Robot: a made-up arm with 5 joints. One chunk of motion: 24 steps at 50 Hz.
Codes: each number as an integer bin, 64 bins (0 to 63) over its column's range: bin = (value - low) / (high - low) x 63, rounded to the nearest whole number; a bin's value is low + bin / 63 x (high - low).
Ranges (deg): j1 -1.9..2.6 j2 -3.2..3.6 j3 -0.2..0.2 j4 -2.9..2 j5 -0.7..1
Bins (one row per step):
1: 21 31 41 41 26
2: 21 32 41 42 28
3: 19 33 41 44 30
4: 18 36 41 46 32
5: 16 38 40 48 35
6: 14 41 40 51 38
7: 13 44 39 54 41
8: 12 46 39 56 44
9: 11 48 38 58 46
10: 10 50 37 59 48
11: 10 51 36 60 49
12: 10 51 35 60 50
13: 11 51 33 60 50
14: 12 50 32 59 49
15: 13 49 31 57 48
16: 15 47 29 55 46
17: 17 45 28 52 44
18: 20 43 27 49 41
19: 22 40 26 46 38
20: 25 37 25 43 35
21: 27 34 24 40 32
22: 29 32 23 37 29
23: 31 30 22 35 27
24: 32 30 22 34 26
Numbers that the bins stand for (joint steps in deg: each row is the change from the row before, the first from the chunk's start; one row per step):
1: -0.400 0.146 0.060 0.289 0.002
2: -0.400 0.254 0.060 0.367 0.056
3: -0.543 0.362 0.060 0.522 0.110
4: -0.614 0.686 0.060 0.678 0.163
5: -0.757 0.902 0.054 0.833 0.244
6: -0.900 1.225 0.054 1.067 0.325
7: -0.971 1.549 0.048 1.300 0.406
8: -1.043 1.765 0.048 1.456 0.487
9: -1.114 1.981 0.041 1.611 0.541
10: -1.186 2.197 0.035 1.689 0.595
11: -1.186 2.305 0.029 1.767 0.622
12: -1.186 2.305 0.022 1.767 0.649
13: -1.114 2.305 0.010 1.767 0.649
14: -1.043 2.197 0.003 1.689 0.622
15: -0.971 2.089 -0.003 1.533 0.595
16: -0.829 1.873 -0.016 1.378 0.541
17: -0.686 1.657 -0.022 1.144 0.487
18: -0.471 1.441 -0.029 0.911 0.406
19: -0.329 1.117 -0.035 0.678 0.325
20: -0.114 0.794 -0.041 0.444 0.244
21: 0.029 0.470 -0.048 0.211 0.163
22: 0.171 0.254 -0.054 -0.022 0.083
23: 0.314 0.038 -0.060 -0.178 0.029
24: 0.386 0.038 -0.060 -0.256 0.002

